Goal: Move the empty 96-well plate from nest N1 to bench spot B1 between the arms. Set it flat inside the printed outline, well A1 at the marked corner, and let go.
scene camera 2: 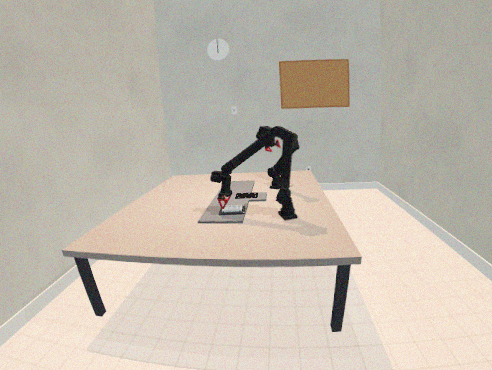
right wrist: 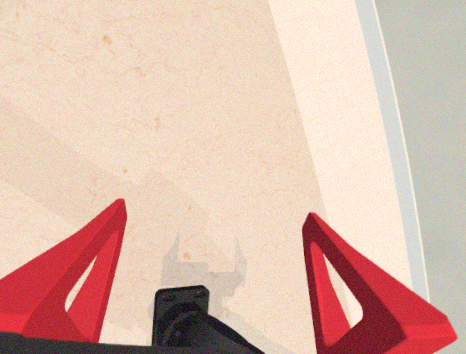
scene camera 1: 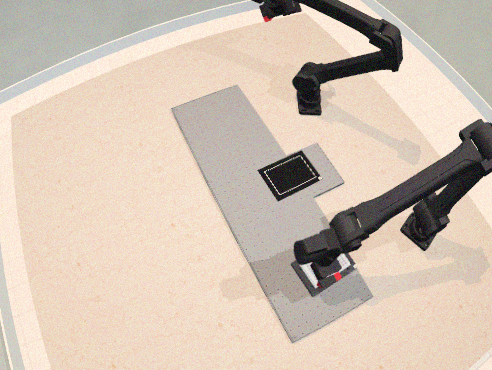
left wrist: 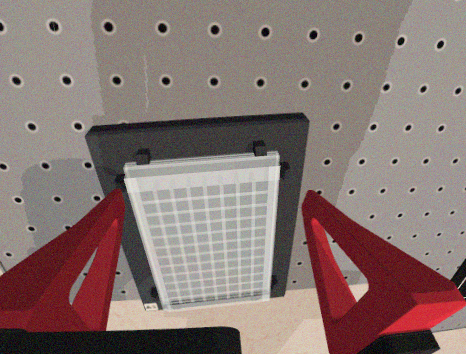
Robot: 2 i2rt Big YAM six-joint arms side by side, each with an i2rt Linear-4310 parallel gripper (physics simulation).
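Places are measured from the left arm's base along level axes (x right, y ahead, z up), in centimetres.
Where they show: left gripper, fingertip midpoint: [scene camera 2: 224, 206] [scene camera 1: 311, 270] [left wrist: 217, 197]; right gripper, fingertip midpoint: [scene camera 2: 276, 149] [right wrist: 218, 214] [scene camera 1: 284, 12]; left arm's base at its link origin: [scene camera 2: 287, 215] [scene camera 1: 417, 232]; right arm's base at its link origin: [scene camera 2: 276, 186] [right wrist: 178, 323] [scene camera 1: 308, 103].
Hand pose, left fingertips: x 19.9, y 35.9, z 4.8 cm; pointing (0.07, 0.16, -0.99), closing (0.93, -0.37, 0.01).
Things, the pixels of their top centre, and the offset from my left fingertips. "spot": a spot on its surface instead. Level surfaces: height alone.
- clear 96-well plate at its top centre: [left wrist: 211, 253] [scene camera 1: 326, 263] [scene camera 2: 232, 207] dx -2.0, dy -4.8, dz -0.9 cm
- dark nest at its top centre: [left wrist: 210, 247] [scene camera 1: 325, 264] [scene camera 2: 232, 208] dx -2.0, dy -4.8, dz -1.4 cm
- black pad at a spot on its surface: [scene camera 1: 292, 175] [scene camera 2: 247, 195] spot: dx +25.0, dy -21.4, dz -3.4 cm
- grey perforated board at its surface level: dz -3.5 cm
The clear 96-well plate [left wrist: 210, 235] [scene camera 1: 307, 275] [scene camera 2: 232, 209] lies flat in the dark nest [left wrist: 200, 134] [scene camera 1: 315, 292], between small black corner clips. My left gripper [left wrist: 217, 197] [scene camera 1: 328, 281] [scene camera 2: 223, 202] is open above it, its red fingers on either side of the plate in the left wrist view; it partly hides the plate in scene camera 1. Spot B1 is a black pad [scene camera 1: 292, 175] [scene camera 2: 246, 195] with a white printed outline and a small white mark at its right corner. My right gripper [right wrist: 218, 214] [scene camera 2: 273, 146] is open and empty, high over the table.
A grey perforated board [scene camera 1: 220, 165] [left wrist: 240, 55] lies under the nest and pad, with a tab at the pad's right. The left arm reaches over the board's lower part in scene camera 1. The right arm's base [scene camera 1: 310, 102] stands above and right of the pad.
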